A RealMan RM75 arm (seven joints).
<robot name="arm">
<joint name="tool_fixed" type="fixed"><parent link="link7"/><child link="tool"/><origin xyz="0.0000 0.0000 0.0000" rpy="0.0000 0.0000 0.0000"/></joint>
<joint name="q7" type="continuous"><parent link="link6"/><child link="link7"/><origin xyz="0.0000 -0.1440 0.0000" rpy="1.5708 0.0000 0.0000"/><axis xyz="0 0 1"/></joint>
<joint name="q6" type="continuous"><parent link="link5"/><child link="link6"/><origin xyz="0.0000 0.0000 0.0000" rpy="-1.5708 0.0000 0.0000"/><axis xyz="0 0 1"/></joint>
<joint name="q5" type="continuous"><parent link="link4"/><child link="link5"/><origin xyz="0.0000 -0.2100 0.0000" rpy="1.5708 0.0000 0.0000"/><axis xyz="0 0 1"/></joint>
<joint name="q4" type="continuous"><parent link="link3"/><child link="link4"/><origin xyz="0.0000 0.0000 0.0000" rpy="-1.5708 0.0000 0.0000"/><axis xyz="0 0 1"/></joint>
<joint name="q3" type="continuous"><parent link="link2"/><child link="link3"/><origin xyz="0.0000 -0.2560 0.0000" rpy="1.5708 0.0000 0.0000"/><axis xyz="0 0 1"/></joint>
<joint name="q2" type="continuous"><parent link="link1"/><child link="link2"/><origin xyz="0.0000 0.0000 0.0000" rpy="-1.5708 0.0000 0.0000"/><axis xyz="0 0 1"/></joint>
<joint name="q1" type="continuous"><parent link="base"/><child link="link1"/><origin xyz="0.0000 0.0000 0.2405" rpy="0.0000 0.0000 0.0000"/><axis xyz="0 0 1"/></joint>
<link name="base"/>
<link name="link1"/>
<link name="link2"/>
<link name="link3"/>
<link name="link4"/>
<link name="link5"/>
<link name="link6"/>
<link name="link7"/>
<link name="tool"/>
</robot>
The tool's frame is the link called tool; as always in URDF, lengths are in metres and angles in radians. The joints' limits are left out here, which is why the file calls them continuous.
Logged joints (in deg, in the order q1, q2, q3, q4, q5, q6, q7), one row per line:
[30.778 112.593 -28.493 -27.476 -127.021 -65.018 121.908]
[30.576 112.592 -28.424 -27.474 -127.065 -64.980 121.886]
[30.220 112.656 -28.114 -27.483 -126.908 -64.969 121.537]
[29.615 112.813 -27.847 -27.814 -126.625 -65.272 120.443]
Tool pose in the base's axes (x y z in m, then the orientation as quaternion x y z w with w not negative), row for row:
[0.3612 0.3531 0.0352 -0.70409 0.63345 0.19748 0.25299]
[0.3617 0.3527 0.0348 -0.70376 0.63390 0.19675 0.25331]
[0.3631 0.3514 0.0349 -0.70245 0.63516 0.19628 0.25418]
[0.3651 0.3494 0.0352 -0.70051 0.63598 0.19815 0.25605]
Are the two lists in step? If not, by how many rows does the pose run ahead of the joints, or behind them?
The pose runs 1 row behind the joints: the pose in row i belongs to the joints in row i - 1.
